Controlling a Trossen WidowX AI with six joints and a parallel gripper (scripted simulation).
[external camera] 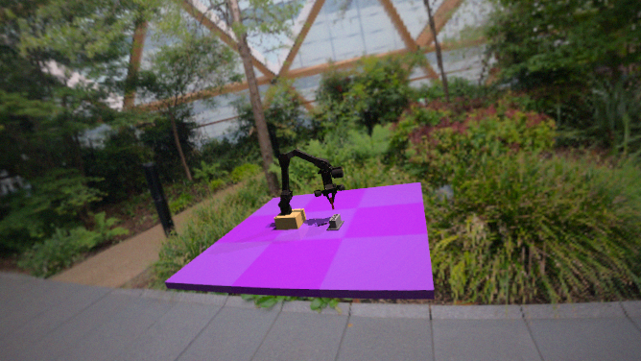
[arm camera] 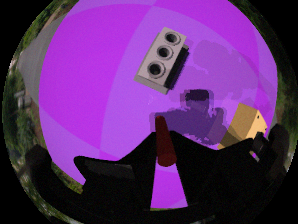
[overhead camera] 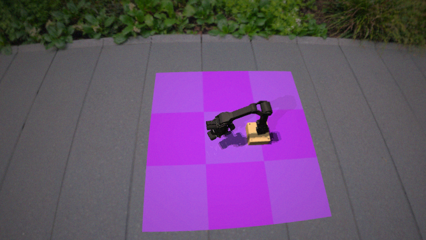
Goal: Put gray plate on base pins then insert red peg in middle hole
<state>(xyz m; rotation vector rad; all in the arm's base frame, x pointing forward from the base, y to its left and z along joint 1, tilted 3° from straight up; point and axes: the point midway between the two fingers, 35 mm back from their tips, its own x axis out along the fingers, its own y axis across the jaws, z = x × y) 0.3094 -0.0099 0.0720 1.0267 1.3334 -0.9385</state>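
Now: gripper tip 100 mm to the left of the gray plate, 70 mm above it and 20 mm short of it. Round my gripper tip: red peg: right at my gripper tip.
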